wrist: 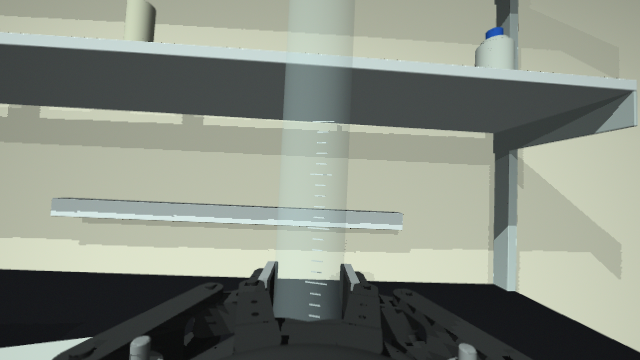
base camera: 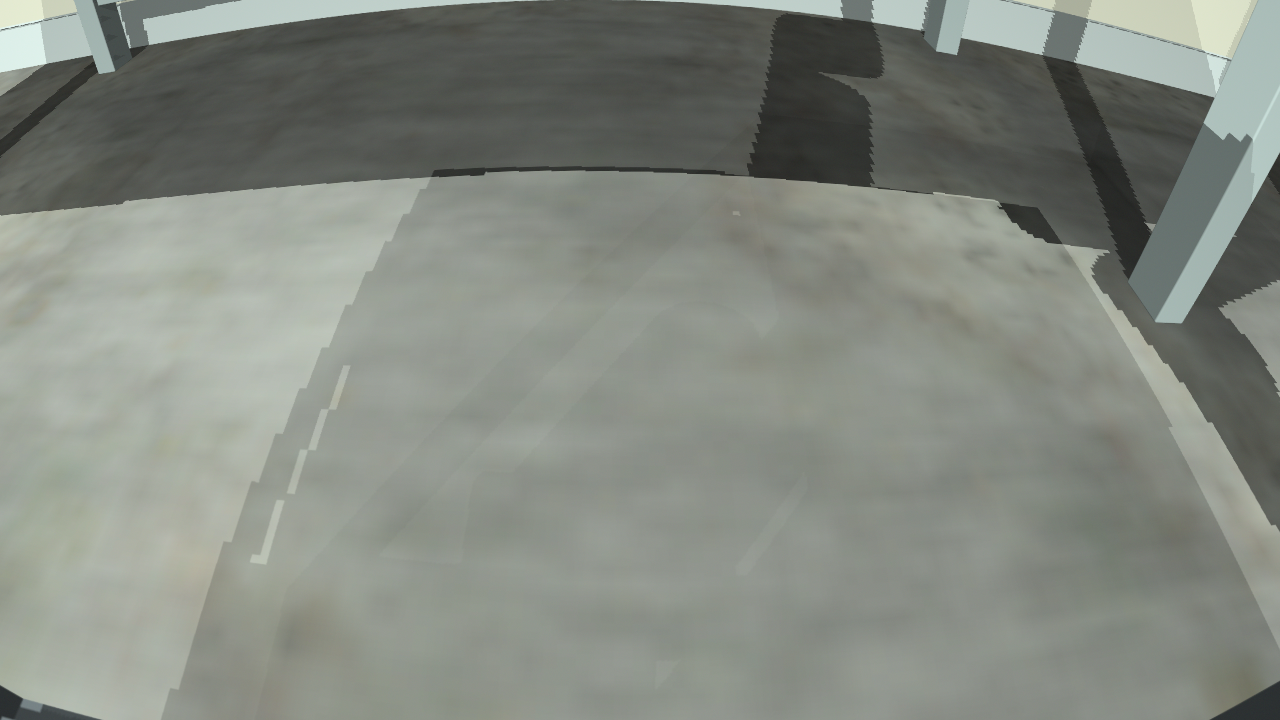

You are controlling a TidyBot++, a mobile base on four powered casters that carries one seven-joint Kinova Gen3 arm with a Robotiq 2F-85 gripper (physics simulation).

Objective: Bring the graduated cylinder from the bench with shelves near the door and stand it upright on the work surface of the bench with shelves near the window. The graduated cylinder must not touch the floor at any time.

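Places are measured from the arm's base along level axes (x ahead, y left, z up), in centimetres.
Where they show: gripper, fingertip midpoint: (wrist: 308,276).
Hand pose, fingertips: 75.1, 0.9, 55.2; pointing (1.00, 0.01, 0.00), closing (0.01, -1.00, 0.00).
Observation:
After its pixels a point has its place, as x, y, z.
The graduated cylinder (wrist: 315,175) {71.5, 0.8, 62.0} is a clear tube with white scale marks. It stands roughly upright in the middle of the wrist view, and its top runs out of the picture. My gripper (wrist: 308,276) {75.1, 0.9, 55.2} is shut on its lower part, with one finger on each side. The black work surface (wrist: 540,320) {106.4, -47.0, 36.6} of a bench with shelves shows behind and below the gripper. The frames do not show how high the cylinder's base is above that surface. The cylinder and the gripper do not show in the base camera view.
A shelf (wrist: 425,95) {102.5, -19.8, 80.3} crosses above the bench, bearing a white bottle with a blue cap (wrist: 495,50) {107.5, -37.5, 93.6} and a pale container (wrist: 140,22) {107.7, 39.3, 94.9}. A thin rail (wrist: 150,207) {119.6, 42.1, 54.7} is on the wall behind. A post (wrist: 505,225) {121.7, -52.1, 53.9} stands at the right. Bench legs (base camera: 1190,223) {54.6, -49.2, -29.6} (base camera: 947,25) {116.8, -48.8, -34.7} stand on the floor.

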